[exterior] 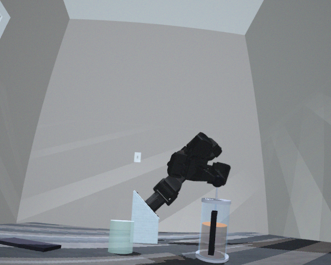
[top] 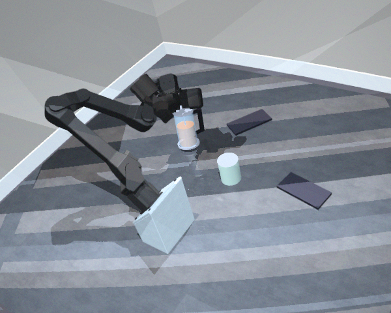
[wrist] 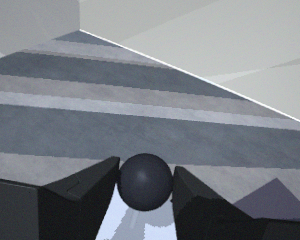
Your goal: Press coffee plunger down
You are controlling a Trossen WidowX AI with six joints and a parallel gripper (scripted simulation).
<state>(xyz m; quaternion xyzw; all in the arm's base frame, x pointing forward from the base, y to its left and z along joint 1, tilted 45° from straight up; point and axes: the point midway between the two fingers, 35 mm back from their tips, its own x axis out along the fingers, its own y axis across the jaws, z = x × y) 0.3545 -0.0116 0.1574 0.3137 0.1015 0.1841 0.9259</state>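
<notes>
My gripper tip is 90 mm above the coffee press, 10 mm to the left of it and 10 mm past it.
</notes>
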